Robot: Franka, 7 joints.
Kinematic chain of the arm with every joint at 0, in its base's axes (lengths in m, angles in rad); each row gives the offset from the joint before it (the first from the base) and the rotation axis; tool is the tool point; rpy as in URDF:
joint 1: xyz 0 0 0.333 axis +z
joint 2: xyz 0 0 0 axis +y
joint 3: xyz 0 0 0.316 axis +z
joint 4: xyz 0.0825 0 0 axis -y
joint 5: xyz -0.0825 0 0.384 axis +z
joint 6: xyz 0 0 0 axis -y
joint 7: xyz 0.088 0 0 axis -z
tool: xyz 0 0 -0.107 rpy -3.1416 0 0
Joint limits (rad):
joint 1: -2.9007..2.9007
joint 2: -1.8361..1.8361
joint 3: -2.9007..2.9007
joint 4: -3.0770..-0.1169
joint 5: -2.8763..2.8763
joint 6: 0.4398..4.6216
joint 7: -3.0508..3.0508
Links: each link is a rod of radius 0.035 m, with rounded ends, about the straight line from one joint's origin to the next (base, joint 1, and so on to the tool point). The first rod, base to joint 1, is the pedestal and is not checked.
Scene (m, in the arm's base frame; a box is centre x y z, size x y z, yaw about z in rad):
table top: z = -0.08
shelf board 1: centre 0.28 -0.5 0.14 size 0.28 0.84 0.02 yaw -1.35
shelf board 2: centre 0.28 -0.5 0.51 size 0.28 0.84 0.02 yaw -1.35
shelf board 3: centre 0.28 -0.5 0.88 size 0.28 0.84 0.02 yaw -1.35
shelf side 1: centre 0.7 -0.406 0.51 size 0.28 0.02 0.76 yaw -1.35
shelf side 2: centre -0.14 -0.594 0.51 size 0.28 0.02 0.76 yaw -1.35
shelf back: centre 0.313 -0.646 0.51 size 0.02 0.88 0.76 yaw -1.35
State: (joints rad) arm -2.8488 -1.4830 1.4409 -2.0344 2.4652 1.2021 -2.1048
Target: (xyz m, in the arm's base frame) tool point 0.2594 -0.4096 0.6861
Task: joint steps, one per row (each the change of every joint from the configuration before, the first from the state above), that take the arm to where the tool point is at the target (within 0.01 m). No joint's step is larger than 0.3 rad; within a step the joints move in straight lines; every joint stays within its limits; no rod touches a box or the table.
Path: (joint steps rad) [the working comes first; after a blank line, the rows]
Joints at the target: -2.8751 -1.2818 0.8682 -2.1591 2.5576 1.2175 -2.1048
Straight joint move there: touches shelf board 2.

1: 0.2118 0.0030 -0.0452 -0.2026 -0.0591 -0.1245 0.0000
2: 0.2118 0.0031 -0.0452 -0.2027 -0.0591 -0.1246 0.0000
3: 0.2118 0.0030 -0.0451 -0.2026 -0.0591 -0.1245 0.0000
4: -0.1256 -0.0211 -0.2474 0.0213 0.0825 0.0707 0.0000
5: -0.1256 -0.0211 -0.2473 0.0213 0.0826 0.0707 0.0000
6: -0.1257 -0.0210 -0.2474 0.0214 0.0825 0.0708 0.0000
7: -0.1424 0.1276 0.1525 0.2096 0.0111 0.0884 0.0000
8: -0.1424 0.1277 0.1524 0.2096 0.0110 0.0884 0.0000

